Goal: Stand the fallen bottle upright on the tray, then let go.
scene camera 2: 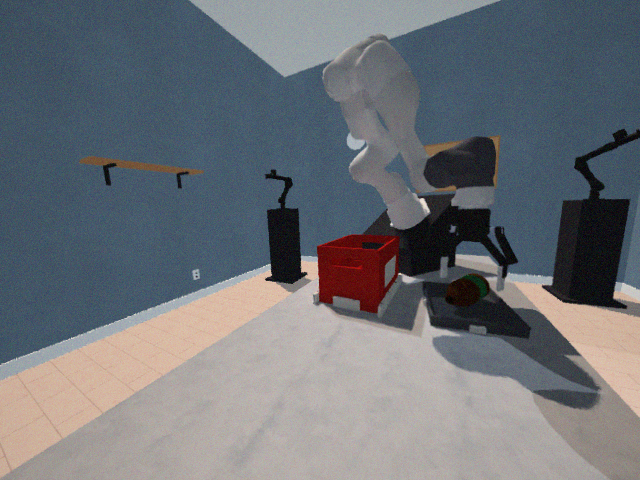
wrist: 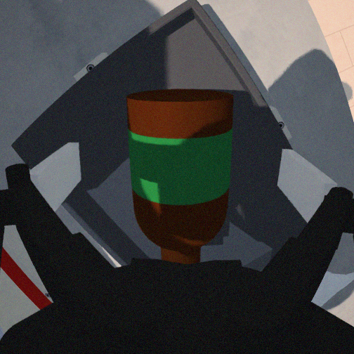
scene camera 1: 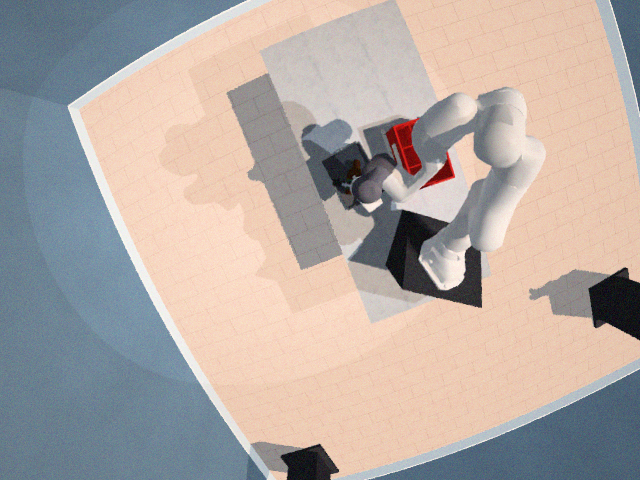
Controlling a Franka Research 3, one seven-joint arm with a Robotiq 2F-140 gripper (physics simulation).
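The brown bottle with a green band lies on its side on the dark square tray. In the wrist view its base points up the picture and its neck points toward my gripper's body, which hides the mouth. My gripper is open and empty, pointing down low over the tray. In the wrist view its two pale pads stand wide on either side of the bottle, with a gap on each side. Their exact height against the bottle is hard to tell.
A red crate with inner dividers stands beside the tray, under part of my arm. My arm's black pedestal stands at one end of the grey table.
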